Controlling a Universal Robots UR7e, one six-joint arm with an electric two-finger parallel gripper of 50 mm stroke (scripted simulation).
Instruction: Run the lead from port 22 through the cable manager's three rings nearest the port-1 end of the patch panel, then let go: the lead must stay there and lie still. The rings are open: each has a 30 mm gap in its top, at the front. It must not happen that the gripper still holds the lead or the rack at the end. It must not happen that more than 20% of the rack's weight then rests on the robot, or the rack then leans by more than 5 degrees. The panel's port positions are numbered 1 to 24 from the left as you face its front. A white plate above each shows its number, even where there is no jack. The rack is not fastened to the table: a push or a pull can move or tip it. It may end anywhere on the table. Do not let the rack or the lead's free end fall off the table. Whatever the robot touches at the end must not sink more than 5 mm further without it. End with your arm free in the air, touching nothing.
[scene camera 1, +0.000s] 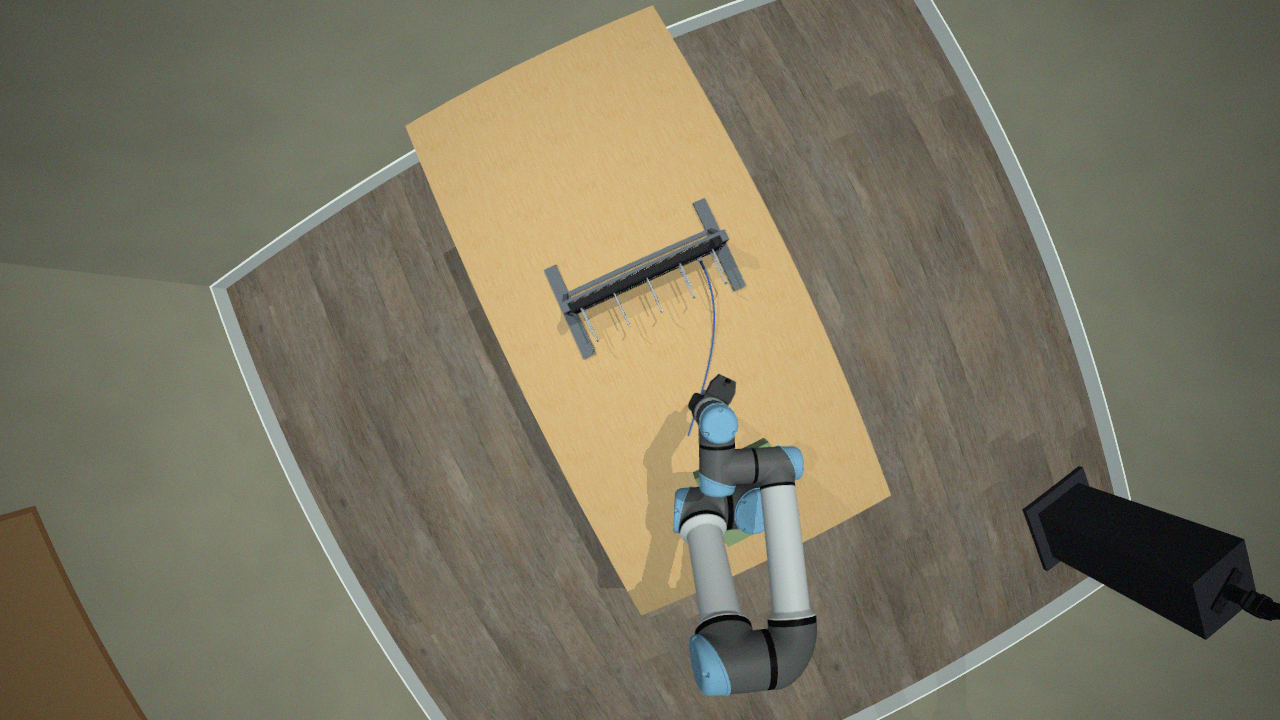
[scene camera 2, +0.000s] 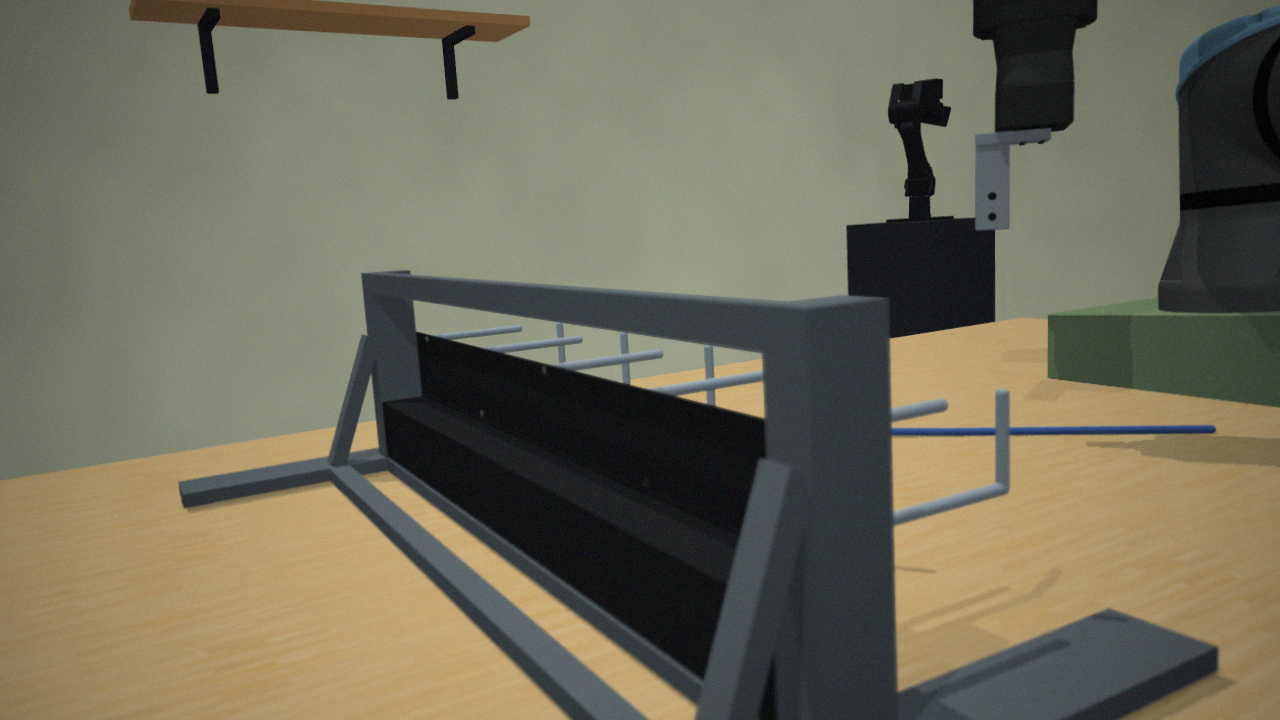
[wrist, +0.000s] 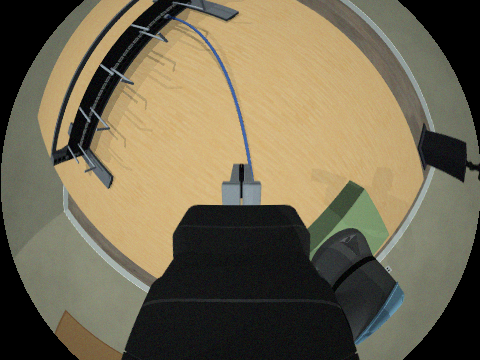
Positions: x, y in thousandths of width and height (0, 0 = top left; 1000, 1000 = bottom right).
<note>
In view: the gripper (scene camera 2: 775, 319) and a grey rack (scene camera 2: 489, 699).
The grey rack shows as well in scene camera 1 (scene camera 1: 561, 333). The gripper also shows in the wrist view (wrist: 503, 485).
</note>
